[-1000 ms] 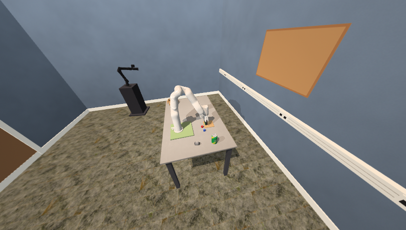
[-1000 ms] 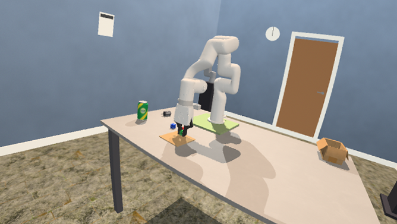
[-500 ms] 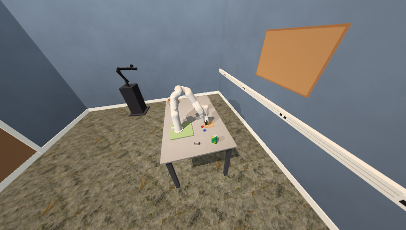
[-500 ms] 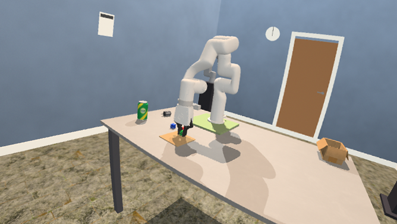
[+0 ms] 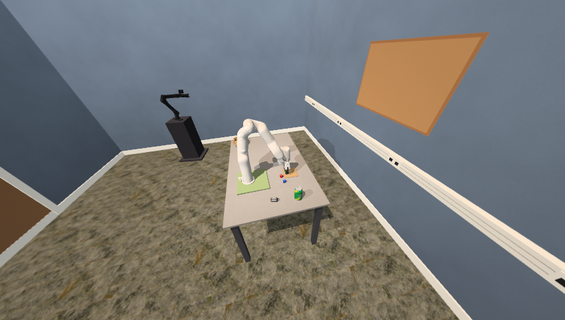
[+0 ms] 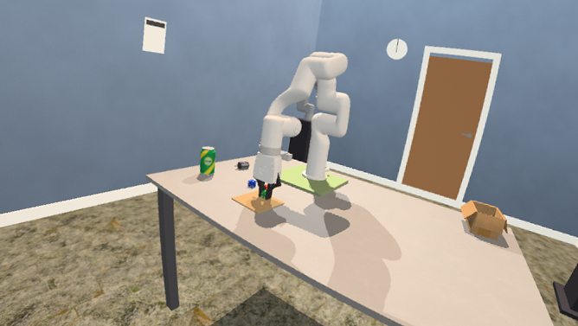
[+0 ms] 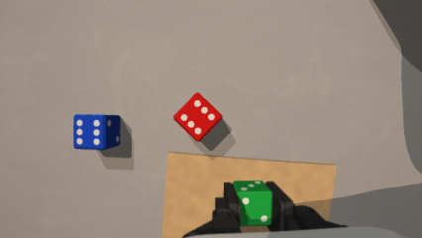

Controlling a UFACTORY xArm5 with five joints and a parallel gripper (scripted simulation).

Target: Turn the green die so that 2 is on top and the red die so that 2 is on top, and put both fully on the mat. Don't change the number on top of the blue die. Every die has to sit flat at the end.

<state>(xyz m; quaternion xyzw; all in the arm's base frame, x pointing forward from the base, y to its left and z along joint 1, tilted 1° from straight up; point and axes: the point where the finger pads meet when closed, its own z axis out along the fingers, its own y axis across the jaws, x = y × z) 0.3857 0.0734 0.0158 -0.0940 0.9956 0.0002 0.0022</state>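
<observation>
Right now my hand is 10 mm above the green die. From my hand the other things lie so: blue die (120 mm to the right, 30 mm behind, 10 mm below); red die (60 mm behind, 50 mm to the right, 10 mm below); mat (40 mm ahead, 20 mm below, 10 mm to the left).
</observation>
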